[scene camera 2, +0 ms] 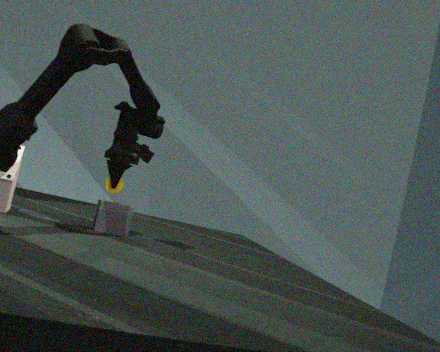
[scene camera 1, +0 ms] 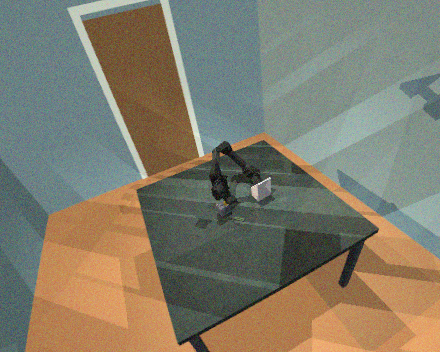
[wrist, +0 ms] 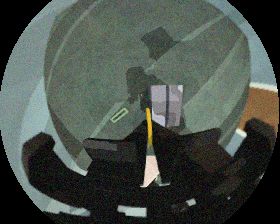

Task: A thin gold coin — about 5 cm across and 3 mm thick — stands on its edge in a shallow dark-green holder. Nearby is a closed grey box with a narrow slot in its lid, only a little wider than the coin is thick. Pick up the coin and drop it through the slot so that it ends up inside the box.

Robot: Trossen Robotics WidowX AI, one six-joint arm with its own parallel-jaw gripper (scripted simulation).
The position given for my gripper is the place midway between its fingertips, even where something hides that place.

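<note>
There's a coin in my gripper [scene camera 2: 113, 188] [wrist: 147, 122], and the gripper is carrying it.
</note>
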